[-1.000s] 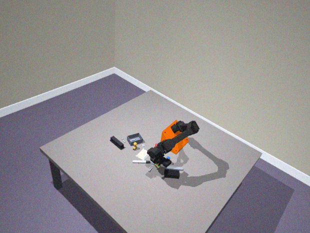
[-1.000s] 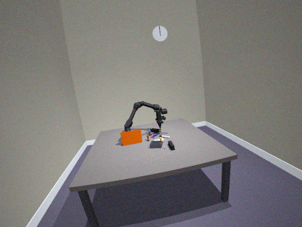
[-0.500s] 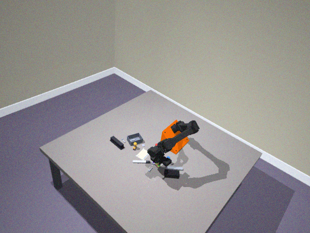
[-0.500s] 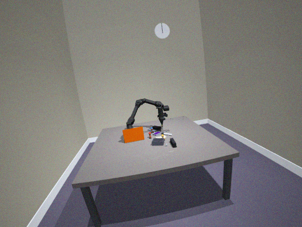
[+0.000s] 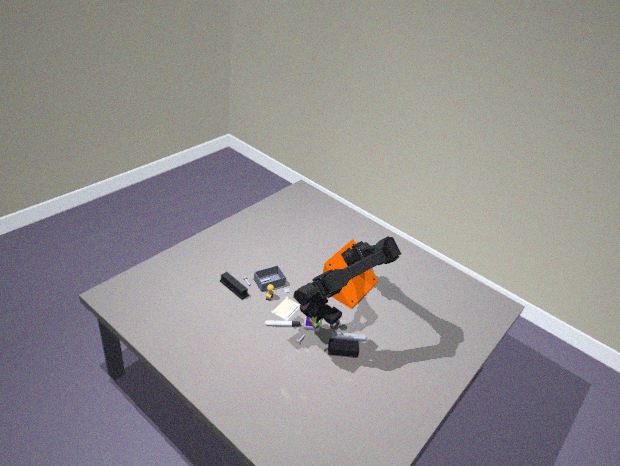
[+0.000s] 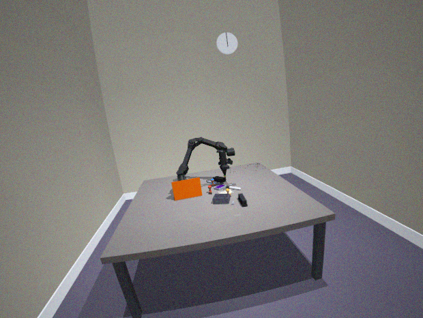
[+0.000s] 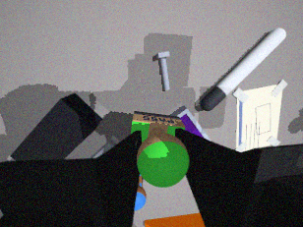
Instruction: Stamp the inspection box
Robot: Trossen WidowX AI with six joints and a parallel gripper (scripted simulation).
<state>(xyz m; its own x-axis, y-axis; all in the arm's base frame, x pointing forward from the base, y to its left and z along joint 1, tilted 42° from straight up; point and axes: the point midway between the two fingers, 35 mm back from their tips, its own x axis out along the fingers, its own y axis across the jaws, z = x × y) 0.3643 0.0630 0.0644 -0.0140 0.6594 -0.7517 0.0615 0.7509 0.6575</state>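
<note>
Right now the purple ink pad is 9 cm below my gripper tip, 6 cm behind it and 4 cm to the right of it. Also, from my gripper tip: blue-knobbed stamp 11 cm behind, 7 cm below, 4 cm to the left; green-knobbed PASS stamp right at my gripper tip; white marker 10 cm to the right, 8 cm below, 2 cm ahead.
</note>
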